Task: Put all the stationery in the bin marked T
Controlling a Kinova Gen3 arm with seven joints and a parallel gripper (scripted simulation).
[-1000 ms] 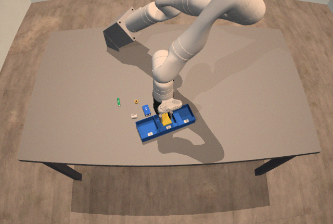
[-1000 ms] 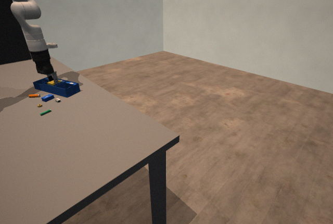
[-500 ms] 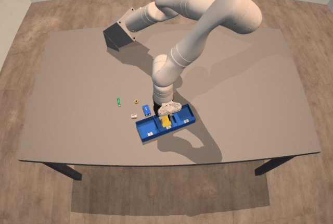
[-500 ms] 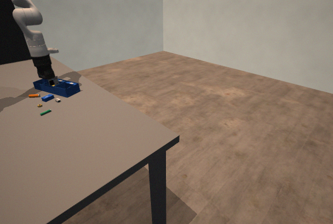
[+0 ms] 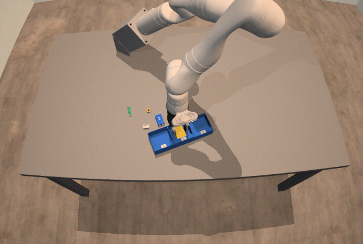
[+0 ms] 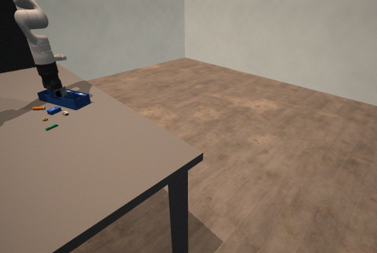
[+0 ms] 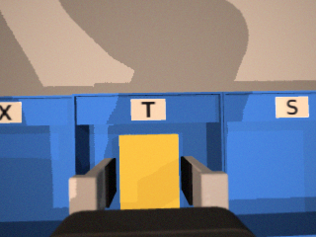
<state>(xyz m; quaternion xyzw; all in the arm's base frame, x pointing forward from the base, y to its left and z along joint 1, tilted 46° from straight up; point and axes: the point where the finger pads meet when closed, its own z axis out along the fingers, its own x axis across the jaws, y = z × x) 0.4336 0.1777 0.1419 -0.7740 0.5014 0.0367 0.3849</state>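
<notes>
My gripper is now 10 mm short of the blue three-compartment bin and 10 mm above it. Round my hand: blue 9V battery 30 mm behind, 90 mm to the right, 30 mm below; then yellow pad 20 mm below; then orange battery 100 mm behind, 30 mm to the right, 30 mm below.
</notes>
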